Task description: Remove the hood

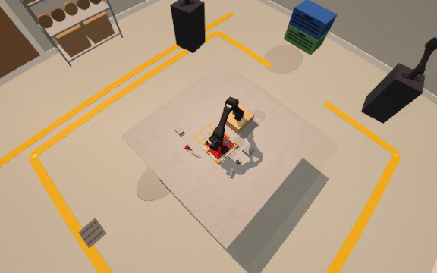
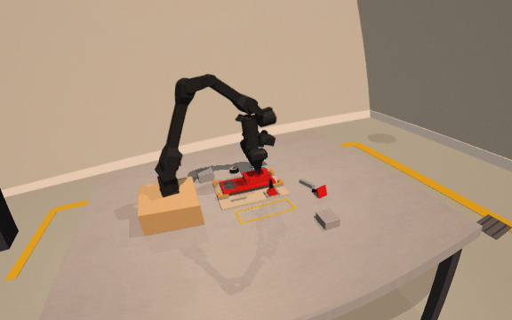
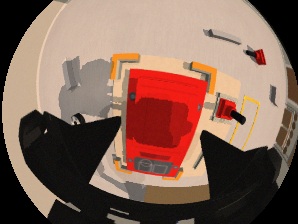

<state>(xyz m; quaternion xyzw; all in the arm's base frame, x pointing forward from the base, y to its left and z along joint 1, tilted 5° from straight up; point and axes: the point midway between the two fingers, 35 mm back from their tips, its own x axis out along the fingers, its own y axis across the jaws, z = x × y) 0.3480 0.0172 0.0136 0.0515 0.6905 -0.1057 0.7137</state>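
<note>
Now: gripper tip 2 cm above the red hood. From my gripper tip the other things lie so: black wheel (2 cm behind, 19 cm to the left, 5 cm below).
</note>
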